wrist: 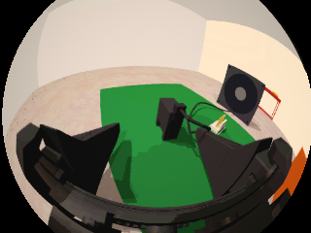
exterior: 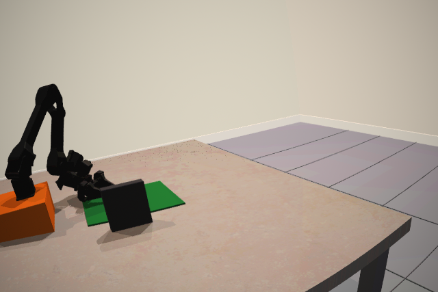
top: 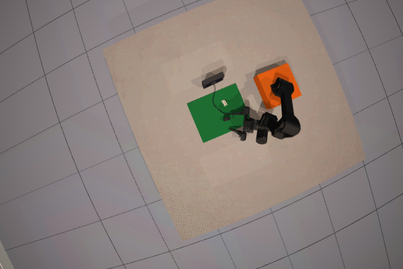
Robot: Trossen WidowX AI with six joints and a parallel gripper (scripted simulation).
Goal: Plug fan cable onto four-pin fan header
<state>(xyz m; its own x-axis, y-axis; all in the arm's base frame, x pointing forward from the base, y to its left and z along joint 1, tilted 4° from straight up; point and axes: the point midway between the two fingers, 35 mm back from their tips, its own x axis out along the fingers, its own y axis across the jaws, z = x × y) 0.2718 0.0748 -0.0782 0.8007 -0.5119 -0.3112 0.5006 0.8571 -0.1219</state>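
Now: the dark plug 20 mm to the right of my gripper tip and 10 mm ahead of it. Also, from my gripper tip: white four-pin header 110 mm to the right, 20 mm below, 20 mm behind; then black fan 240 mm to the right, 40 mm above; then green board 70 mm to the right, 40 mm below, 30 mm ahead.
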